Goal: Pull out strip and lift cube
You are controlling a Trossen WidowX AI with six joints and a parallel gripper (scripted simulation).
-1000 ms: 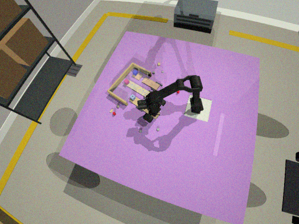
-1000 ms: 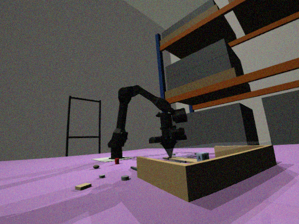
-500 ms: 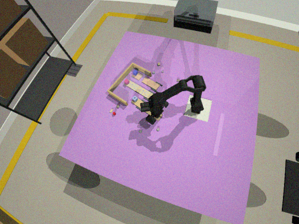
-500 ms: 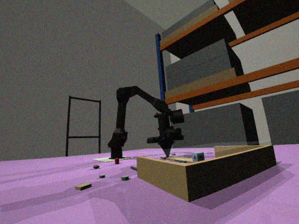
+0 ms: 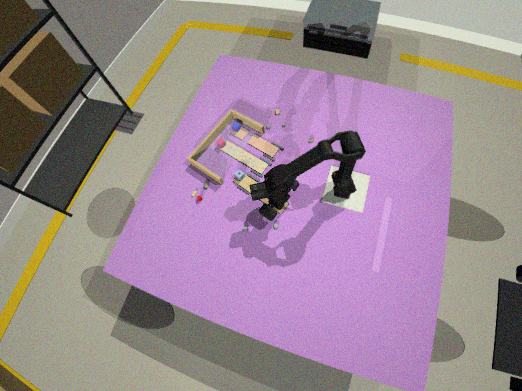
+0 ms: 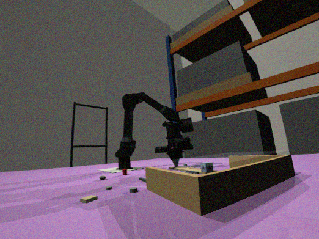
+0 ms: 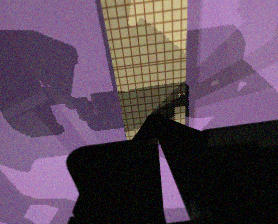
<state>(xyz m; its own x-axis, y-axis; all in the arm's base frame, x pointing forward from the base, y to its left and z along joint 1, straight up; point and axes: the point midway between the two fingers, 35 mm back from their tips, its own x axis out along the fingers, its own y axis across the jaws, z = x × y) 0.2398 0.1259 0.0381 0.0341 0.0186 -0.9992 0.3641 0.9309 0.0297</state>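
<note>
Right now my gripper tip is 9 cm short of the tan grid-patterned strip and 4 cm to the left of it. Round my gripper tip: blue-dotted strip (22 cm ahead, 19 cm to the right); then labelled cube (20 cm ahead, 9 cm to the right, 2 cm above).
</note>
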